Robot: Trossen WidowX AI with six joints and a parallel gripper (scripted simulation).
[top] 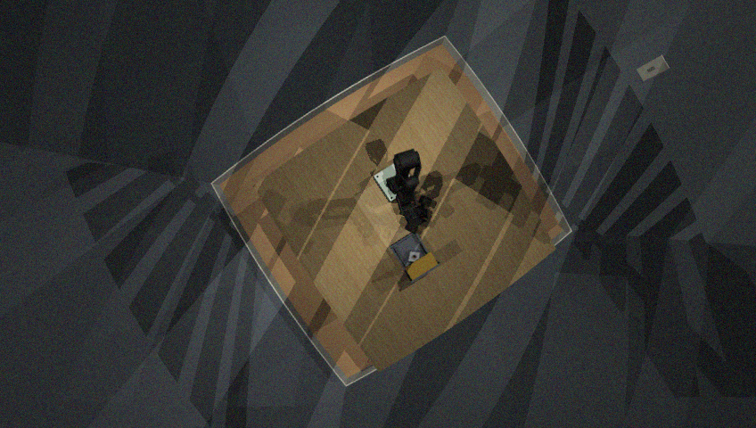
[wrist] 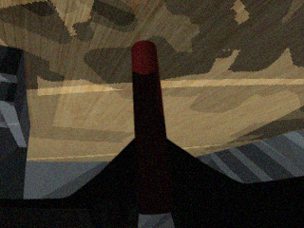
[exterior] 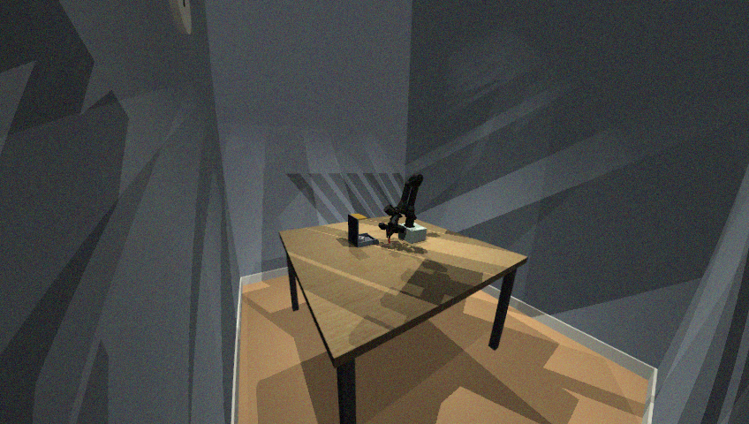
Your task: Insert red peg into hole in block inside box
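Right now the yellow roof is 120 mm ahead of my gripper tip, 180 mm to the right of it and 130 mm above it. The rest, counted from my gripper tip: red peg (30 mm behind, 10 mm to the right, 10 mm below).
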